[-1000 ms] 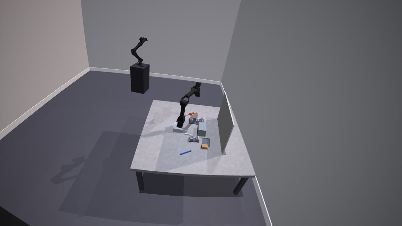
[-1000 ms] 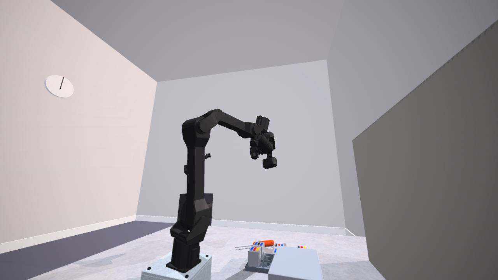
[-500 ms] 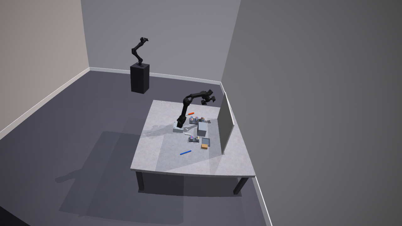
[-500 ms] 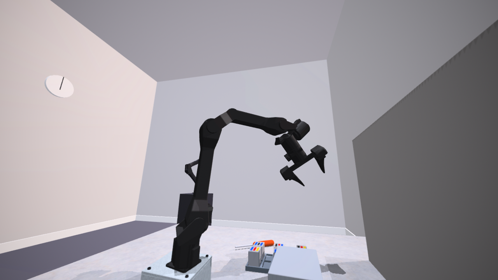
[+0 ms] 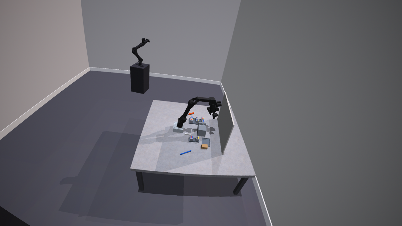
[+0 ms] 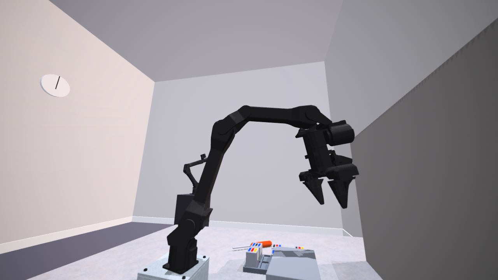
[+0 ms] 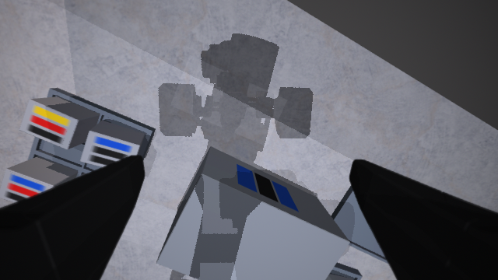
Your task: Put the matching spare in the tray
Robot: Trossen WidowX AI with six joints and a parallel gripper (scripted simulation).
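The spare lies 26 cm behind my gripper tip, 17 cm below it and 7 cm to the left of it. Also, from my gripper tip: upright grey panel (15 cm ahead, 5 cm to the right, 1 cm above); then mounted unit (16 cm below, 10 cm behind, 7 cm to the right); then dark grey tray (25 cm to the right, 21 cm below, 1 cm behind).
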